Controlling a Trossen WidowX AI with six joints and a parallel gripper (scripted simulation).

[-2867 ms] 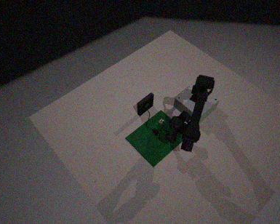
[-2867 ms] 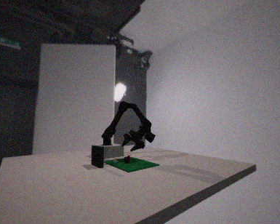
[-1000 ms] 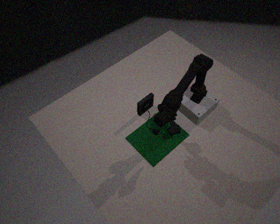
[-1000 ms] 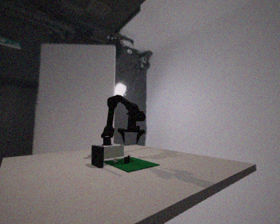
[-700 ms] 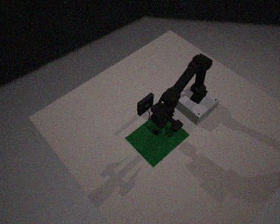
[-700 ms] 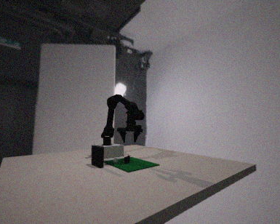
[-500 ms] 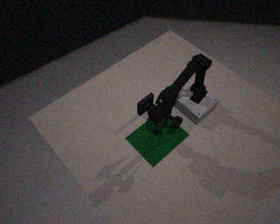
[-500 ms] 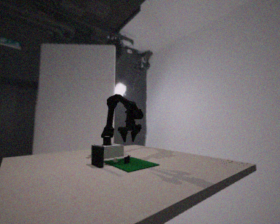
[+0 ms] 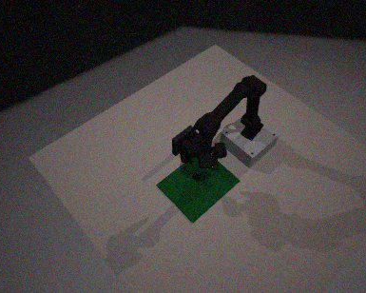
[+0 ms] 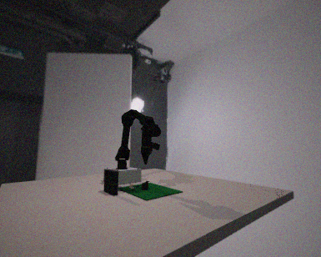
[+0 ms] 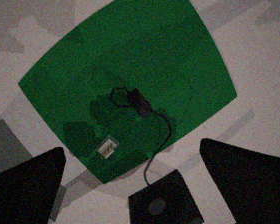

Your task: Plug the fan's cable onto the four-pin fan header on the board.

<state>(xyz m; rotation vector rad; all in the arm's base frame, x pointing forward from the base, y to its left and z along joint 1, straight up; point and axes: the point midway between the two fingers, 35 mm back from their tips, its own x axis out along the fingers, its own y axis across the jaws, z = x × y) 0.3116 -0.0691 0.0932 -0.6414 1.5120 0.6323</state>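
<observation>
Right now the fan plug is 10 mm ahead of my gripper tip, 10 mm to the right of it and 130 mm below it. Round my gripper tip: green board: 20 mm ahead, 10 mm to the left, 160 mm below; black fan: 90 mm behind, 160 mm to the right, 90 mm below; four-pin fan header: 80 mm behind, 30 mm to the right, 150 mm below.
</observation>
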